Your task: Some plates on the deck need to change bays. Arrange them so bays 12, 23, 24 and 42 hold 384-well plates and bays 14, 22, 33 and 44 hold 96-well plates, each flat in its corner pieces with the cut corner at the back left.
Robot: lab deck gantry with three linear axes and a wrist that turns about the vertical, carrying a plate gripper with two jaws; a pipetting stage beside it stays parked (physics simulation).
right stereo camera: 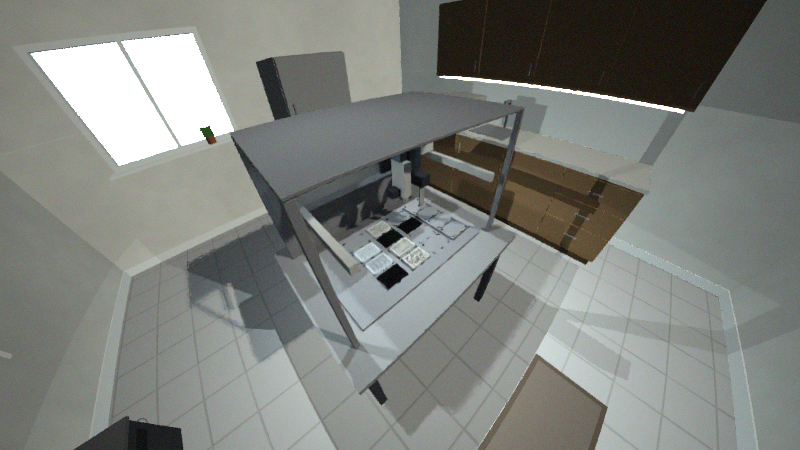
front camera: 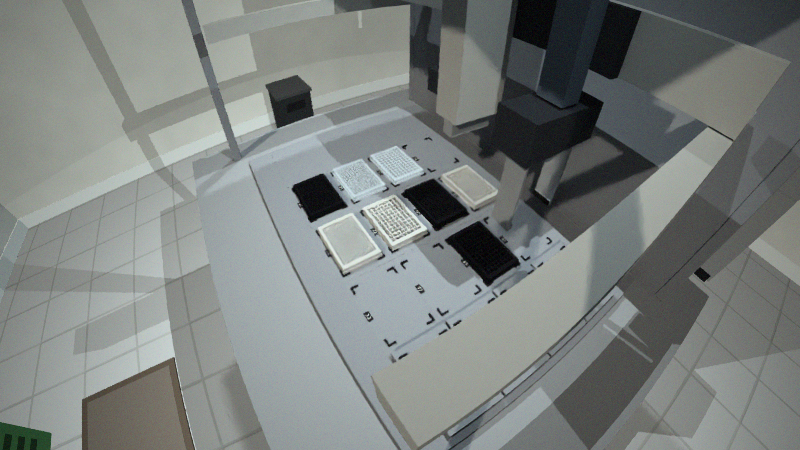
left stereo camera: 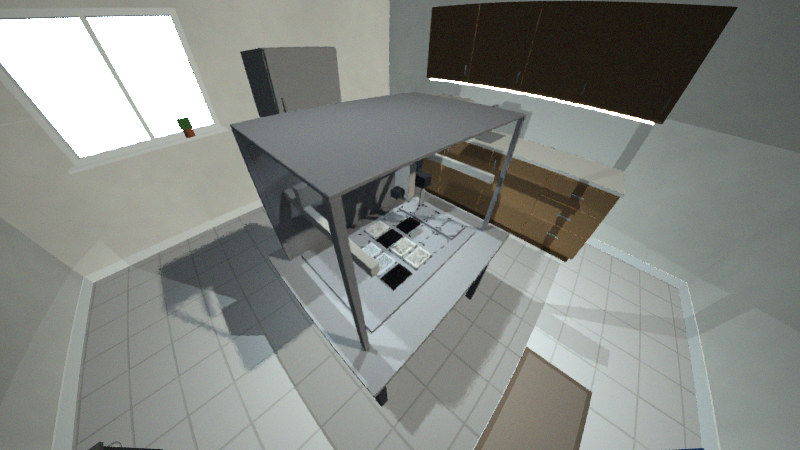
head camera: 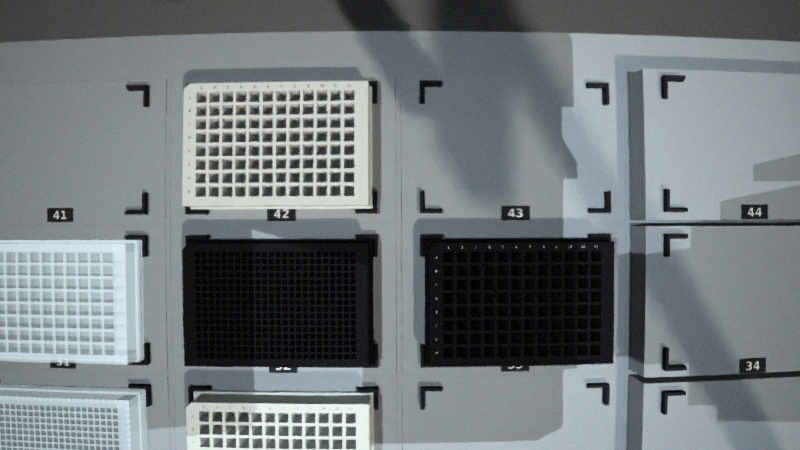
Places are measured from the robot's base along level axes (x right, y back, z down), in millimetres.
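Pixels of known places: gripper, fingertip midpoint: (right stereo camera: 414, 201) (front camera: 522, 210) (left stereo camera: 414, 201); robot's base, link origin: (right stereo camera: 388, 289) (front camera: 293, 189) (left stereo camera: 393, 289).
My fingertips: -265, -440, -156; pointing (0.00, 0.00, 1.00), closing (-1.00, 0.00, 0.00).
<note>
Ahead of a thing's pixels: the offset from my fingertips to its top centre, as dx, dy, dz. "spot": to the spot under its first point.
My gripper (front camera: 524, 213) hangs over the deck's back right part in the front view, jaws apart with no plate between them. White 96-well plates sit in bay 42 {spot: -90, +206, +143} (front camera: 469, 186) (head camera: 276, 144) and bay 22 {spot: +119, +203, +142} (front camera: 394, 221) (head camera: 279, 442). A black 384-well plate {+8, +212, +142} (front camera: 435, 203) (head camera: 278, 302) sits in bay 32, a black 96-well plate {+8, +48, +142} (front camera: 482, 251) (head camera: 520, 302) in bay 33. A white plate {+222, +212, +142} (front camera: 349, 241) sits in bay 12, its wells too fine to read. Bays 43, 44 and 34 show corner pieces without a plate. The white plate in bay 42 has its cut corner back left.
A clear 96-well plate {+8, +376, +142} (front camera: 396, 163) (head camera: 61, 302) is in bay 31, a clear 384-well plate {+115, +376, +142} (front camera: 359, 179) (head camera: 61, 419) in bay 21, a black plate {+222, +376, +142} (front camera: 318, 195) in bay 11. A pale column (front camera: 475, 61) stands beside the gripper. A beige beam (front camera: 537, 302) crosses the deck's right side.
</note>
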